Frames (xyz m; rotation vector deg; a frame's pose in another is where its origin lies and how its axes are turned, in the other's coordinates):
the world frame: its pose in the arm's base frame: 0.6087 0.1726 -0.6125 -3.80 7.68 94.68
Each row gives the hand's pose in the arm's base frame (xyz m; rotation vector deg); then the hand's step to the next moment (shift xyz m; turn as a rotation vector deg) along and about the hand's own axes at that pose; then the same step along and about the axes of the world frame.
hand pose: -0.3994 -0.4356 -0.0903 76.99 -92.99 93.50
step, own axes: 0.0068 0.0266 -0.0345 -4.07 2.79 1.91
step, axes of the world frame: 0.0281 0.0339 0.0014 -0.43 0.00 -5.27
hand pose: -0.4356 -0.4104 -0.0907 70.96 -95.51 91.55
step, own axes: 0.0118 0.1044 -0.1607 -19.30 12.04 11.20
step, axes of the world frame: 0.1509 0.1187 -0.0002 -4.09 -1.33 -24.99
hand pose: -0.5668 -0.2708 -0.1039 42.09 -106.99 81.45
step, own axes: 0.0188 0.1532 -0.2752 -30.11 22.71 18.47
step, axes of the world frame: 0.3104 0.0555 0.0103 -5.78 0.98 -41.58
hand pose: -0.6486 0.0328 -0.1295 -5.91 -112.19 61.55
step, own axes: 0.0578 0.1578 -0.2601 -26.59 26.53 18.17
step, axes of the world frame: 0.2807 -0.1275 0.0291 -1.38 3.75 -41.53
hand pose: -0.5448 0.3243 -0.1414 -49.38 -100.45 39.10
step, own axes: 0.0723 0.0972 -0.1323 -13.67 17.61 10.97
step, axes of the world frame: 0.1081 -0.1408 0.0257 2.00 2.19 -24.67
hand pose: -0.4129 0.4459 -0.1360 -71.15 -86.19 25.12
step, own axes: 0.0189 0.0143 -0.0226 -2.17 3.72 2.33
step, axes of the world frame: 0.0109 -0.0297 0.0086 0.99 0.35 -4.78
